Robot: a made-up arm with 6 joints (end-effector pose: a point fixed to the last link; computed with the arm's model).
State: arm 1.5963 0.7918 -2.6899 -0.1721 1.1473 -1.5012
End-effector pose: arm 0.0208 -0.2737 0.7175 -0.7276 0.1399 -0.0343
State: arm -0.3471 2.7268 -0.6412 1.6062 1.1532 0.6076
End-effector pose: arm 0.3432 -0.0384 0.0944 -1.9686 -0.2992 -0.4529
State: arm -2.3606 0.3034 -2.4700 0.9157 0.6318 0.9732
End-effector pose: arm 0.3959 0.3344 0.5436 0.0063 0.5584 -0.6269
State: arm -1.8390 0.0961 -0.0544 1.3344 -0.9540 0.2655
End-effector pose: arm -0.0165 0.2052 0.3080 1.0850 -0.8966 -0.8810
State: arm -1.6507 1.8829 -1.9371 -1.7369 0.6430 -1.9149
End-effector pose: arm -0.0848 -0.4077 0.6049 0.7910 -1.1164 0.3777
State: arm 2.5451 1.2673 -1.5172 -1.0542 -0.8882 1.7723
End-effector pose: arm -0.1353 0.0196 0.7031 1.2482 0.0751 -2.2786
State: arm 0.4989 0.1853 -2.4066 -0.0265 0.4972 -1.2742
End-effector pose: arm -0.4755 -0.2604 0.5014 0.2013 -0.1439 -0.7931
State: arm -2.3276 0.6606 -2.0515 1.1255 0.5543 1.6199
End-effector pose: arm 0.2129 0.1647 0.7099 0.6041 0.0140 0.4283
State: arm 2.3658 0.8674 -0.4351 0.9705 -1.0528 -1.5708
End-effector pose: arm 0.0508 0.0391 0.5079 -1.1494 0.6292 0.7680
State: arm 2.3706 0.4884 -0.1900 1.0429 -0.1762 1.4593
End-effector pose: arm 0.0731 -0.0520 0.3846 -0.2377 -1.8227 -1.1624
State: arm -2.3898 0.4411 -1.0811 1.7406 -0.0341 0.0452
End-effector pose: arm 0.1229 0.1194 0.5786 0.7337 -0.4541 -0.5809
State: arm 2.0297 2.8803 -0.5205 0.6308 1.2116 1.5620
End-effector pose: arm -0.1542 0.2021 0.1054 0.4888 1.7838 -2.2943
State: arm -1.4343 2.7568 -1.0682 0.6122 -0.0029 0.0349
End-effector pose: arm 0.0560 -0.4104 0.0187 -2.6873 -1.5749 -0.0145
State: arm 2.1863 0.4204 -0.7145 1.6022 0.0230 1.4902
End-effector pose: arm 0.0713 -0.1039 0.5000 -0.5210 -1.1181 -0.8660
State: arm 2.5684 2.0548 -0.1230 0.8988 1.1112 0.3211
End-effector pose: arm -0.1639 0.0322 0.3233 1.2362 -1.7928 1.4948
